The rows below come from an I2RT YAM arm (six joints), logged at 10 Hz.
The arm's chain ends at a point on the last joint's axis. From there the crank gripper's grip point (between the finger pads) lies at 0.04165 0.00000 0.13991 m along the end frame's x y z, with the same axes.
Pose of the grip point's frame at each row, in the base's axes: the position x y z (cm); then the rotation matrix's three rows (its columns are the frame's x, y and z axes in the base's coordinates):
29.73 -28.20 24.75; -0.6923 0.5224 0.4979; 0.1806 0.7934 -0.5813; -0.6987 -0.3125 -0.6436
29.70 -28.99 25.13; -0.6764 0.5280 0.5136; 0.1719 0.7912 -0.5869; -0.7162 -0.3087 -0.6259
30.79 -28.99 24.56; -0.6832 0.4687 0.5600; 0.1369 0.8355 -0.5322; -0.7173 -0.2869 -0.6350
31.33 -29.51 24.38; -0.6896 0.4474 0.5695; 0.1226 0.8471 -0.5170; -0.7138 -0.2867 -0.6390
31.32 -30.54 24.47; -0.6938 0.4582 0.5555; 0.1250 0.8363 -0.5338; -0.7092 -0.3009 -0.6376
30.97 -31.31 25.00; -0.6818 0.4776 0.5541; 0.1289 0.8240 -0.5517; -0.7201 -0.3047 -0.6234
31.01 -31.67 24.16; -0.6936 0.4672 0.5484; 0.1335 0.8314 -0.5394; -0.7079 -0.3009 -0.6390
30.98 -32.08 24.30; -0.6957 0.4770 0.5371; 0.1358 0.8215 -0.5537; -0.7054 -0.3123 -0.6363
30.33 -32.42 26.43; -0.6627 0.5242 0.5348; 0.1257 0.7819 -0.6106; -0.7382 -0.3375 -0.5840
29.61 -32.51 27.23; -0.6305 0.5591 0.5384; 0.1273 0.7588 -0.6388; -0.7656 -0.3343 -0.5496
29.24 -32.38 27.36; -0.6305 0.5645 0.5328; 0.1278 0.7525 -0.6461; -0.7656 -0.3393 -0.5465
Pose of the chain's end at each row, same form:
25.65 -20.82 36.66; -0.6923 0.5224 0.4979; 0.1806 0.7934 -0.5813; -0.6987 -0.3125 -0.6436
25.33 -21.49 36.87; -0.6764 0.5280 0.5136; 0.1719 0.7912 -0.5869; -0.7162 -0.3087 -0.6259
25.80 -22.11 36.43; -0.6832 0.4687 0.5600; 0.1369 0.8355 -0.5322; -0.7173 -0.2869 -0.6350
26.23 -22.79 36.29; -0.6896 0.4474 0.5695; 0.1226 0.8471 -0.5170; -0.7138 -0.2867 -0.6390
26.44 -23.59 36.34; -0.6938 0.4582 0.5555; 0.1250 0.8363 -0.5338; -0.7092 -0.3009 -0.6376
26.06 -24.13 36.72; -0.6818 0.4776 0.5541; 0.1289 0.8240 -0.5517; -0.7201 -0.3047 -0.6234
26.23 -24.68 36.05; -0.6936 0.4672 0.5484; 0.1335 0.8314 -0.5394; -0.7079 -0.3009 -0.6390
26.36 -24.90 36.14; -0.6957 0.4770 0.5371; 0.1358 0.8215 -0.5537; -0.7054 -0.3123 -0.6363
25.61 -24.40 37.68; -0.6627 0.5242 0.5348; 0.1257 0.7819 -0.6106; -0.7382 -0.3375 -0.5840
24.70 -24.10 38.11; -0.6305 0.5591 0.5384; 0.1273 0.7588 -0.6388; -0.7656 -0.3343 -0.5496
24.41 -23.87 38.19; -0.6305 0.5645 0.5328; 0.1278 0.7525 -0.6461; -0.7656 -0.3393 -0.5465

